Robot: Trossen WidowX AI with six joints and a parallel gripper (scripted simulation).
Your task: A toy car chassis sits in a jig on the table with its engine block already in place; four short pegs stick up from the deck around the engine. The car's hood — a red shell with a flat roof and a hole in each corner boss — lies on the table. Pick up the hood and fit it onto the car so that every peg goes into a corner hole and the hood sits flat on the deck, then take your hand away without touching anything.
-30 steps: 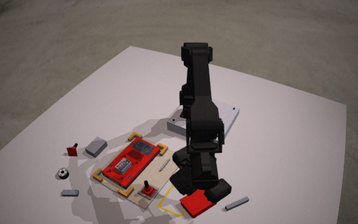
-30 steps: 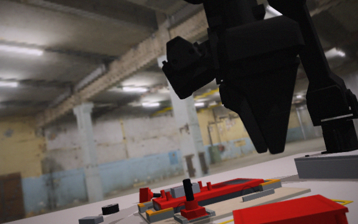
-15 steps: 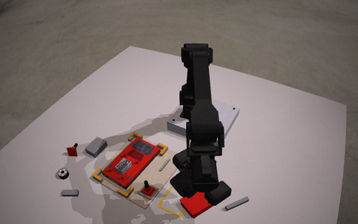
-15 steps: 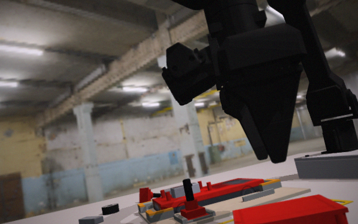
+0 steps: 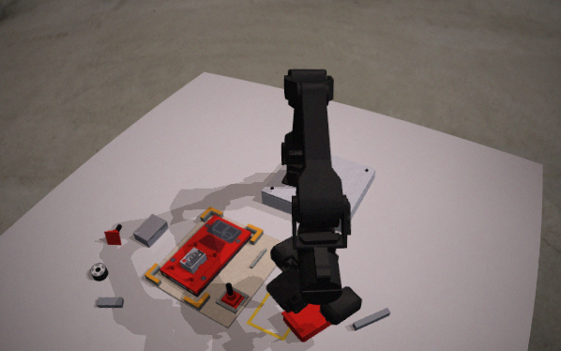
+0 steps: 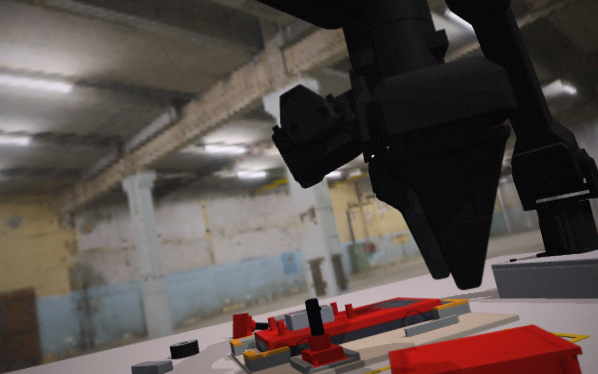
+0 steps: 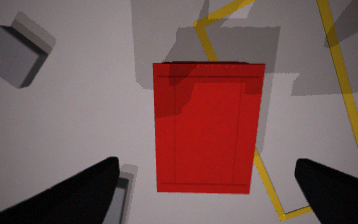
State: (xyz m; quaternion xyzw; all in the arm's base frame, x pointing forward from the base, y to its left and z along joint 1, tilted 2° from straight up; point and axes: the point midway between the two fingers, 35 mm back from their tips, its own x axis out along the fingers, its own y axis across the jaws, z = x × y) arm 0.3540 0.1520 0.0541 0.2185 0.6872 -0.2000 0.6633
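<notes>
Now: the red hood 5 cm below my gripper tip. The rest, counted from my gripper tip: black wheel 49 cm to the right, 7 cm ahead, 6 cm below; then grey engine block 28 cm to the right, 4 cm below, 3 cm behind.
</notes>
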